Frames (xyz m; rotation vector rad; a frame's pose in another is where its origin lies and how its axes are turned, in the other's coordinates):
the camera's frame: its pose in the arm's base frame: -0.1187 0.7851 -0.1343 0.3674 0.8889 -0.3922
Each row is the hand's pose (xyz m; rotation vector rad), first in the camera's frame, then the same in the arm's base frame.
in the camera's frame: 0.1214 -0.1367 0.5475 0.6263 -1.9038 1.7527
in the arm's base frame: 0.2532 0.3910 0.0645 0.8914 -1.5360 0.6816
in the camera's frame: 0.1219 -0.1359 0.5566 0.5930 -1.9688 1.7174
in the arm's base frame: 0.2600 0.3874 0.0695 0.8367 -1.5732 0.6578
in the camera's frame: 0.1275 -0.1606 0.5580 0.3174 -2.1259 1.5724
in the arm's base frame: 0.2524 0.3643 0.0622 0.5523 -1.5967 0.6162
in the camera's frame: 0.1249 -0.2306 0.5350 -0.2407 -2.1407 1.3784
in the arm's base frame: 0.2023 0.3147 0.0408 0.0919 -1.4403 0.6490
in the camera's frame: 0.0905 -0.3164 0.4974 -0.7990 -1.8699 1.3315
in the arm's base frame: 0.1167 0.2637 0.0342 -0.2689 -1.1123 0.8383
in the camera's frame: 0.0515 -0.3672 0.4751 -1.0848 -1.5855 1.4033
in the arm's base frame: 0.0555 0.2368 0.0453 -0.4034 -0.8608 1.0369
